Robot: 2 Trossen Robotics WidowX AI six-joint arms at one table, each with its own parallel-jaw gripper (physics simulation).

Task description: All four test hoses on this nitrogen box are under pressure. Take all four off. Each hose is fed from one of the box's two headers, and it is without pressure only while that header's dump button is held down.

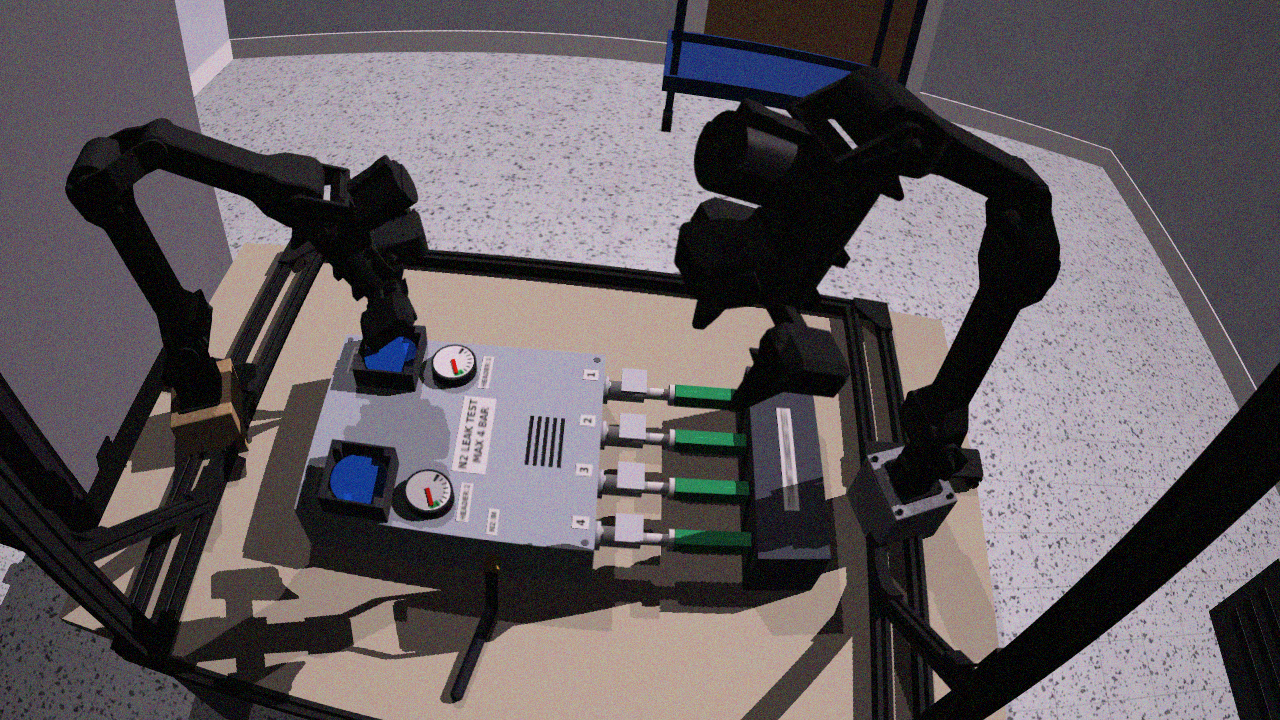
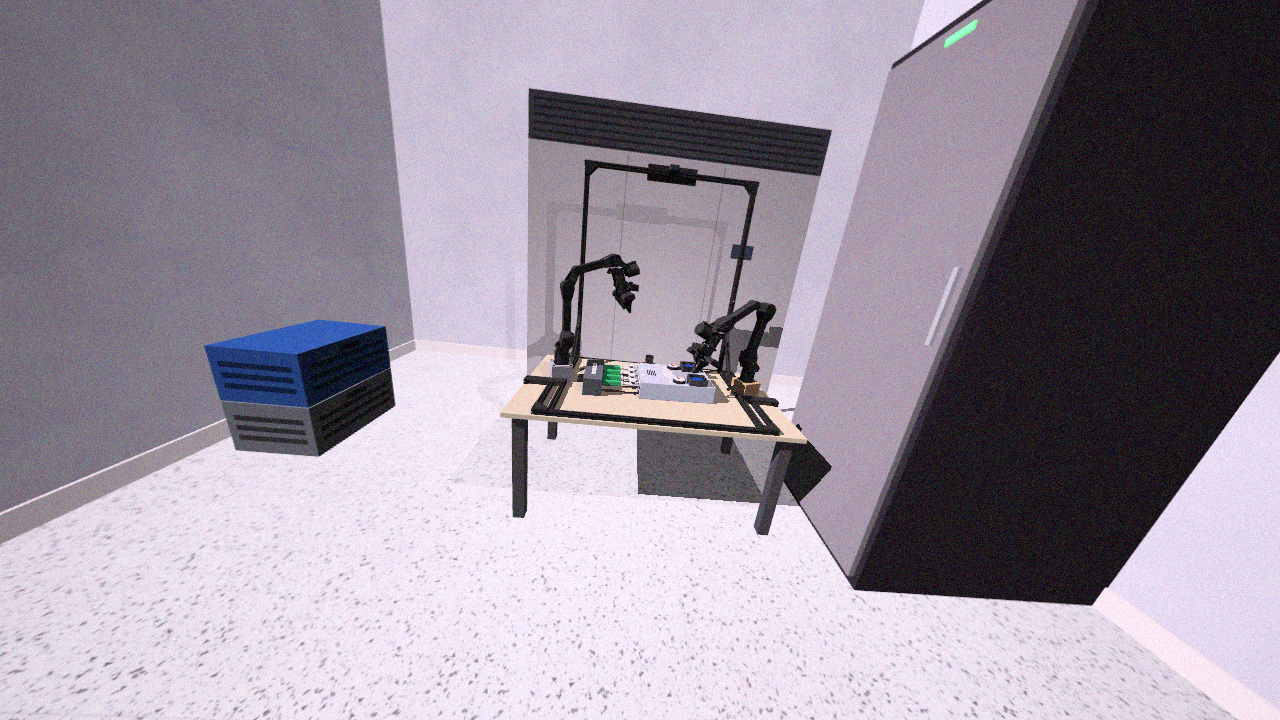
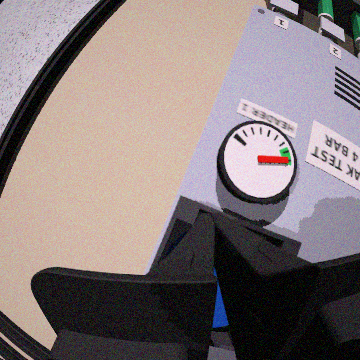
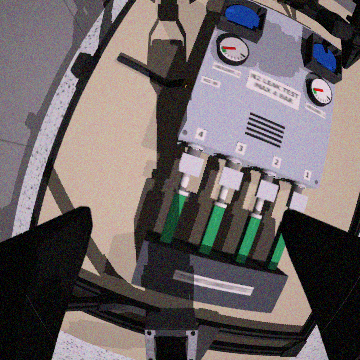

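Where they show: left gripper, fingertip midpoint: [image 1: 414,319] [image 2: 693,372] [image 3: 209,222] [image 4: 343,67]; right gripper, fingertip midpoint: [image 1: 714,367] [image 2: 627,311] [image 4: 189,219]; left arm's base, origin of the base link: [image 1: 200,391] [image 2: 746,380]; right arm's base, origin of the base link: [image 1: 913,478] [image 2: 561,362] [image 4: 170,347].
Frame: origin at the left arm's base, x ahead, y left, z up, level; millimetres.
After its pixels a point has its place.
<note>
The grey nitrogen box [image 1: 528,385] {x 450, y -112, z -4 mm} [image 4: 235,110] {x 409, y -247, z -4 mm} has four green hoses at ports 1 [image 1: 704,394] {x 654, y -174, z -20 mm}, 2 [image 1: 707,438] {x 629, y -237, z -19 mm} [image 4: 248,240] {x 635, y -236, z -19 mm}, 3 [image 1: 708,487] {x 602, y -302, z -19 mm} [image 4: 212,227] {x 602, y -300, z -20 mm} and 4 [image 1: 710,539] {x 576, y -367, z -19 mm} [image 4: 175,217] {x 579, y -362, z -19 mm}, all seated. My left gripper [image 1: 391,342] [image 3: 209,222] {x 328, y -19, z 55 mm} is shut and empty, its tips at the header 1 blue button [image 1: 393,360] {x 292, y -39, z 13 mm} [image 4: 324,56] {x 286, y -26, z 12 mm}; contact is hidden. The header 1 gauge [image 1: 453,365] {x 366, y -69, z 12 mm} [image 3: 245,175] {x 356, y -50, z 11 mm} and header 2 gauge [image 1: 429,493] {x 295, y -242, z 12 mm} [image 4: 232,49] {x 297, y -239, z 11 mm} have their needles at green. The header 2 button [image 1: 355,479] {x 212, y -203, z 12 mm} [image 4: 242,16] {x 214, y -204, z 12 mm} is untouched. My right gripper [image 4: 189,219] {x 529, y -361, z 268 mm} is open and empty, high above the hoses.
A dark block [image 1: 760,541] {x 621, y -397, z -4 mm} [image 4: 210,295] {x 725, y -312, z -4 mm} stands at the hoses' far ends. A black bent tube [image 1: 472,653] {x 286, y -408, z -70 mm} [image 4: 142,70] {x 293, y -404, z -71 mm} runs out from the box's N2 IN side. Black frame rails [image 1: 546,268] {x 552, y 149, z -65 mm} border the table [image 2: 626,410] {x 661, y 2, z -84 mm}. The hoses lie close side by side.
</note>
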